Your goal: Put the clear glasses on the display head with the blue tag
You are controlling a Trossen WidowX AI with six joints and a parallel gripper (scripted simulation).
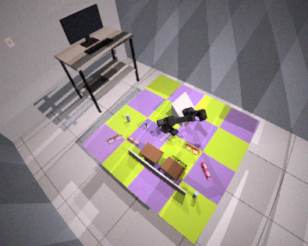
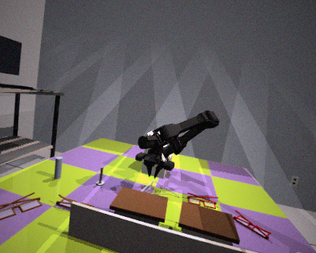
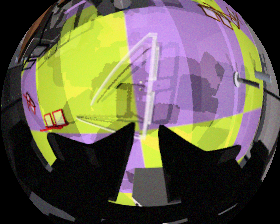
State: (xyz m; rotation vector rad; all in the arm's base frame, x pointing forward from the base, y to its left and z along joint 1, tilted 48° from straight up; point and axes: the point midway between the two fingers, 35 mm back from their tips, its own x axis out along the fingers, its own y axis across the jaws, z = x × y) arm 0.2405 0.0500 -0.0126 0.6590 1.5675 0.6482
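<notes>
Right now the grey peg is 23 cm to the right of my gripper tip, 9 cm ahead of it and 5 cm below it. The rest, counted from my gripper tip: low grey wall (34 cm ahead, 18 cm to the left, 2 cm below).
</notes>
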